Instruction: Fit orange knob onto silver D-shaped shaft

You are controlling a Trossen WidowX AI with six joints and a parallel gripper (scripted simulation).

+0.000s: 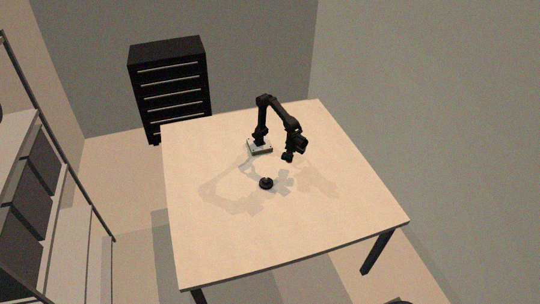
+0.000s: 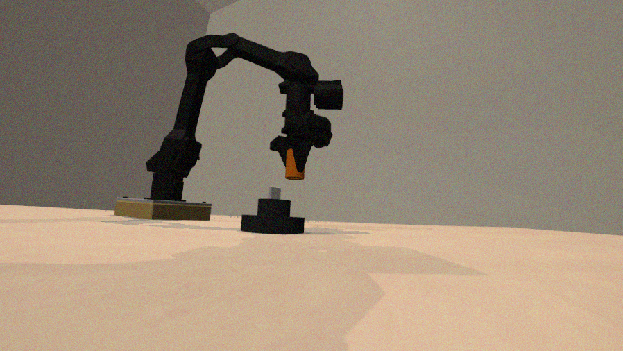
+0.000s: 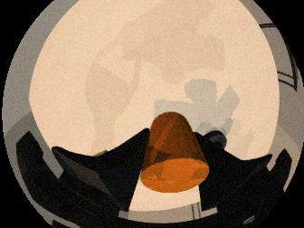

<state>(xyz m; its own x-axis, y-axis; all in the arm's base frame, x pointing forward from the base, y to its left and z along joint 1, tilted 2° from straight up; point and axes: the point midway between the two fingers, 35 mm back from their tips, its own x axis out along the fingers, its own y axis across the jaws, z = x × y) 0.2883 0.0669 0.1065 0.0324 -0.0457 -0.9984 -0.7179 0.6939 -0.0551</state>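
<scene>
My gripper tip is now 170 mm to the left of the black round pedestal, 80 mm above it and 30 mm short of it. From my gripper tip the other things lie so: orange knob (30 mm above).
</scene>
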